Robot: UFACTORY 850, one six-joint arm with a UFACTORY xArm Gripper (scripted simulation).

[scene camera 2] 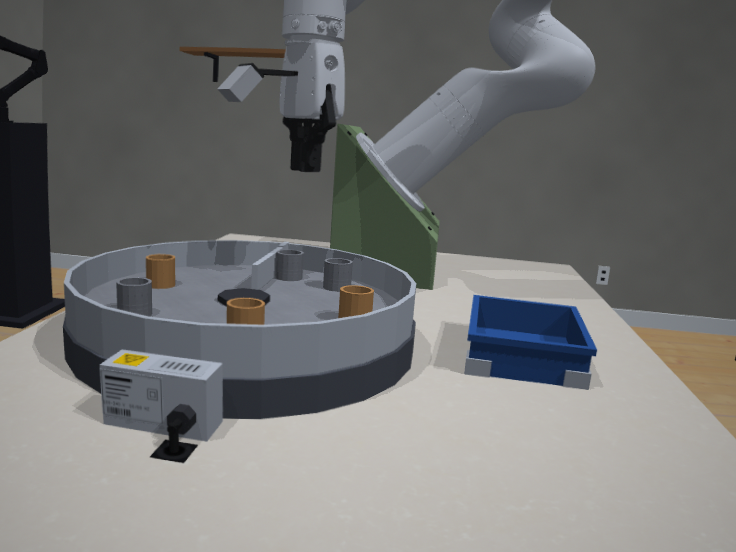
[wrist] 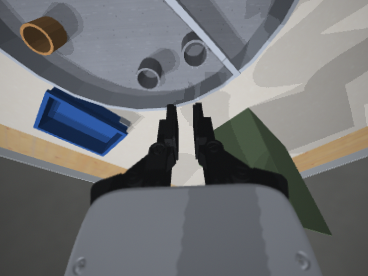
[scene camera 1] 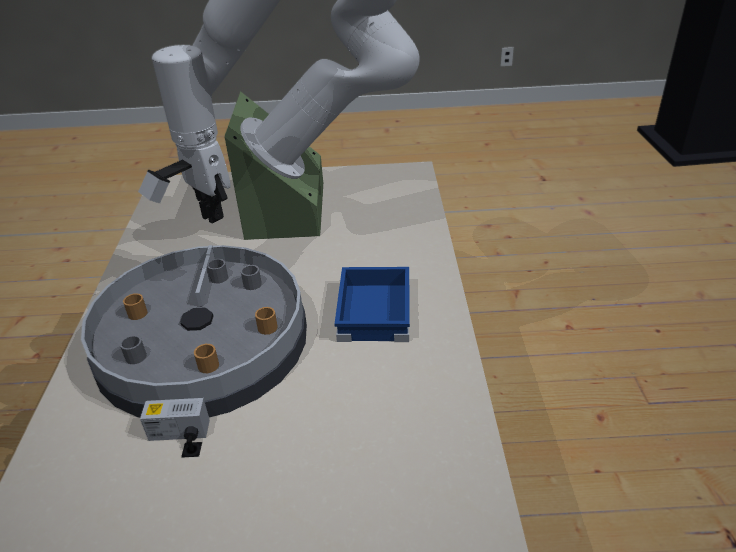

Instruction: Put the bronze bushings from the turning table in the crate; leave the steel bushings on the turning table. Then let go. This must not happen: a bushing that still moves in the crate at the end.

Path:
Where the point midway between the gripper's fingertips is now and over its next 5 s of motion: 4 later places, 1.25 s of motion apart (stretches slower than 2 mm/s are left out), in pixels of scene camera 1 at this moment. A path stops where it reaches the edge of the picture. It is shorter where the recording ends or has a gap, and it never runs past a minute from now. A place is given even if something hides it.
My gripper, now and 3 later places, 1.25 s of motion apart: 213, 218; 267, 246; 273, 257; 274, 261

